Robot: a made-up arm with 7 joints. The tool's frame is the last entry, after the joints.
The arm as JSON. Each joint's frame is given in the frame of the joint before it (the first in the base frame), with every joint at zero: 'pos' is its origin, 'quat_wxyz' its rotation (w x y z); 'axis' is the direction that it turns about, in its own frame. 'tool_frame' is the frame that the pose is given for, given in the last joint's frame.
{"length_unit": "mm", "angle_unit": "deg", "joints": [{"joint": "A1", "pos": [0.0, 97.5, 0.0], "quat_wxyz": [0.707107, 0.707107, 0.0, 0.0], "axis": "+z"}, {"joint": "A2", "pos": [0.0, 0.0, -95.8], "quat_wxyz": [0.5, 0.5, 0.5, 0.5], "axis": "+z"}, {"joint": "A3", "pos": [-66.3, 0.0, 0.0], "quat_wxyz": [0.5, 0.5, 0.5, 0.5], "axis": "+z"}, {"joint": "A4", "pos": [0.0, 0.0, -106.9], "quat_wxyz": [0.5, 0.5, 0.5, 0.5], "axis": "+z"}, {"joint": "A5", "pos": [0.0, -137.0, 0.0], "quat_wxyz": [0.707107, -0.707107, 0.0, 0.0], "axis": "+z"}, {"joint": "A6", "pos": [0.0, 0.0, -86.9], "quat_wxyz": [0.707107, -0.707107, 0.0, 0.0], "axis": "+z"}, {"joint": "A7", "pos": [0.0, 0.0, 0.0], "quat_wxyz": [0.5, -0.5, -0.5, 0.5], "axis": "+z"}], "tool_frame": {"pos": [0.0, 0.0, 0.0], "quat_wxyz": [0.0, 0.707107, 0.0, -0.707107]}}
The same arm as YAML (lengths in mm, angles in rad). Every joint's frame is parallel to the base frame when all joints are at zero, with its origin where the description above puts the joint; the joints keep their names.
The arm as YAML. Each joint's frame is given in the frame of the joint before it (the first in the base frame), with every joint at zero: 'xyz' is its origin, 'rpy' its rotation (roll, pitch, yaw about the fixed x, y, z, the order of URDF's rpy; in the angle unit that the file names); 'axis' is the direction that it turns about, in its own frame. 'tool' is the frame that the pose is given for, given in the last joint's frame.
units:
  length: mm
  angle: rad
joints:
  - name: A1
    type: revolute
    origin:
      xyz: [0.0, 97.5, 0.0]
      rpy: [0.0, 0.0, 0.0]
    axis: "-y"
  - name: A2
    type: revolute
    origin:
      xyz: [0.0, 95.8, 0.0]
      rpy: [0.0, 0.0, 0.0]
    axis: "+x"
  - name: A3
    type: revolute
    origin:
      xyz: [0.0, 0.0, -66.3]
      rpy: [0.0, 0.0, 0.0]
    axis: "+z"
  - name: A4
    type: revolute
    origin:
      xyz: [0.0, 0.0, -106.9]
      rpy: [0.0, 0.0, 0.0]
    axis: "-y"
  - name: A5
    type: revolute
    origin:
      xyz: [0.0, 0.0, -137.0]
      rpy: [0.0, 0.0, 0.0]
    axis: "+z"
  - name: A6
    type: revolute
    origin:
      xyz: [0.0, 0.0, -86.9]
      rpy: [0.0, 0.0, 0.0]
    axis: "+y"
  - name: A7
    type: revolute
    origin:
      xyz: [0.0, 0.0, 0.0]
      rpy: [0.0, 0.0, 0.0]
    axis: "-x"
tool:
  origin:
    xyz: [0.0, 0.0, 0.0]
    rpy: [0.0, 0.0, 0.0]

